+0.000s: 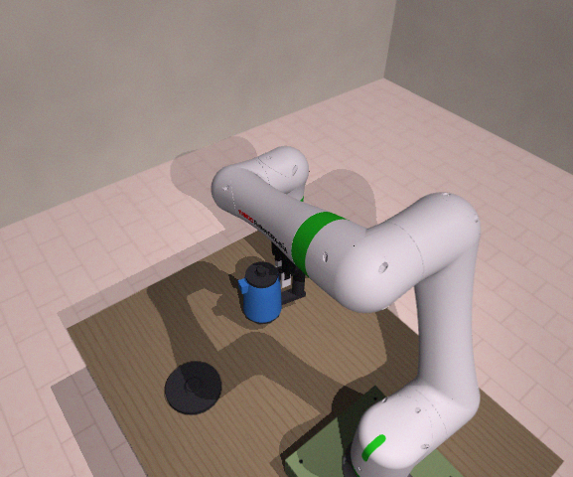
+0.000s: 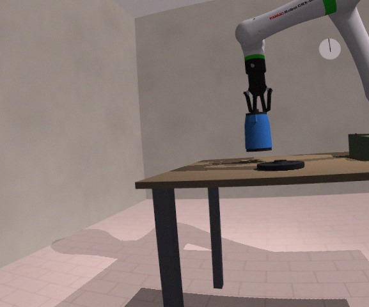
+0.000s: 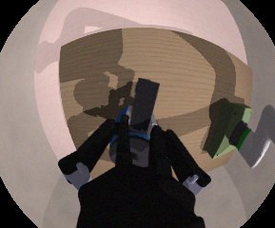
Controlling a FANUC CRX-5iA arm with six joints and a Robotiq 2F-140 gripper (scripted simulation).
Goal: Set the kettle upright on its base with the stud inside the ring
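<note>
Now: the blue kettle 4 cm below my hand, 3 cm to the left of it and 1 cm ahead of it. From my hand the other things lie so: round black base (35 cm to the left, 17 cm below, 8 cm behind).
</note>
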